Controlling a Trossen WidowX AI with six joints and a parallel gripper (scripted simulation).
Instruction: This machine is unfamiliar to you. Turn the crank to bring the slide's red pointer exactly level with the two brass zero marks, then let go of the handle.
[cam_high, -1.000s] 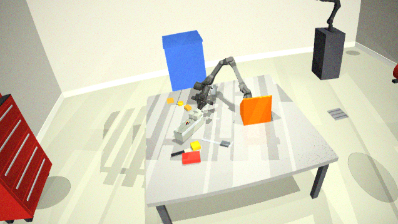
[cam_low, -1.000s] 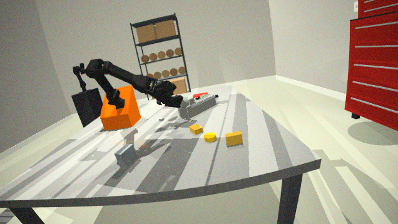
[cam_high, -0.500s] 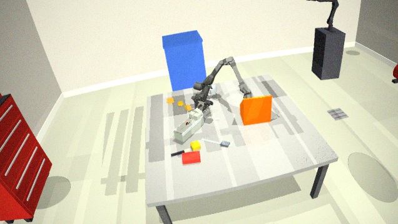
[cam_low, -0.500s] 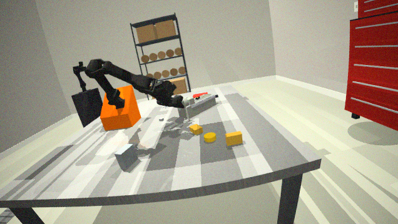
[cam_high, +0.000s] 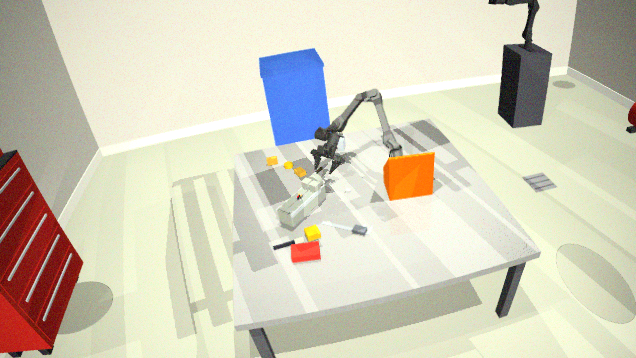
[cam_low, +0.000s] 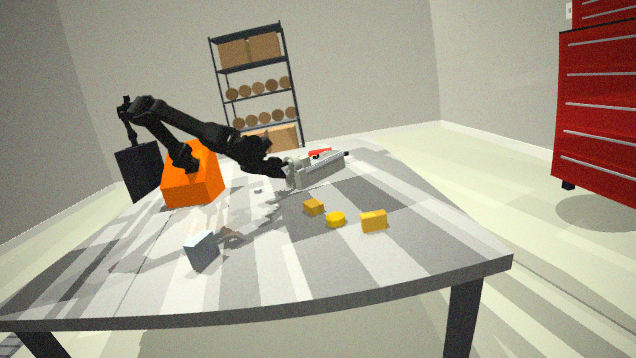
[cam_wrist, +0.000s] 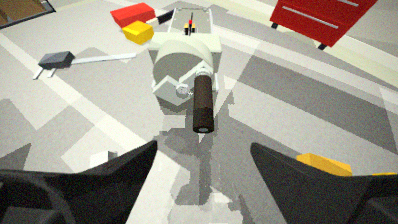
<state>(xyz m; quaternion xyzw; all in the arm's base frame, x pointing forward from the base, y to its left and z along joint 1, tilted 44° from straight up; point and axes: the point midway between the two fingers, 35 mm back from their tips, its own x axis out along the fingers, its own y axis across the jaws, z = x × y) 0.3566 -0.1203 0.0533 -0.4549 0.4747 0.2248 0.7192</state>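
Now: the dark brown crank handle 3 cm above my gripper tip, 2 cm to the left of it and 2 cm ahead of it. Also, from my gripper tip: yellow block 37 cm to the left, 8 cm ahead, 7 cm below; grey cube 35 cm to the right, 14 cm behind, 5 cm below; red pointer 19 cm to the left, 13 cm ahead.
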